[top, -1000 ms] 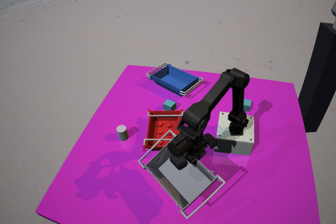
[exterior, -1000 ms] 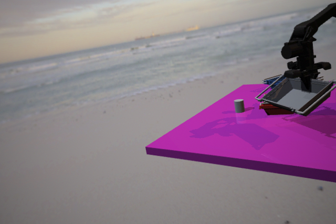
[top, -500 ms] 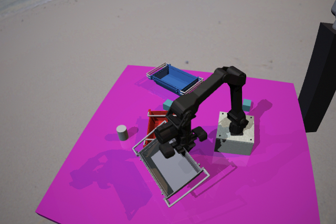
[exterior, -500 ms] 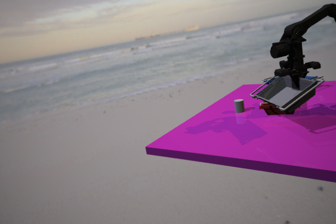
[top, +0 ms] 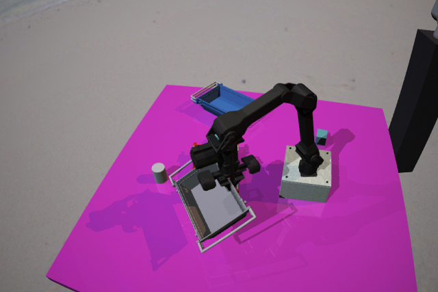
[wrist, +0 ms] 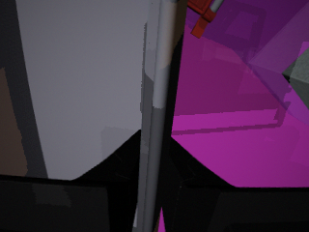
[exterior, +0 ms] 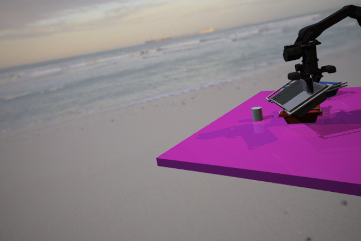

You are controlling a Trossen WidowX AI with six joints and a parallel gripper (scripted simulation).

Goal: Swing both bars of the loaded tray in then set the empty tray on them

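My gripper tip is 7 cm short of the grey tray and 3 cm to the right of it. Also, from my gripper tip: grey cylinder: 30 cm ahead, 20 cm to the right, 15 cm below.
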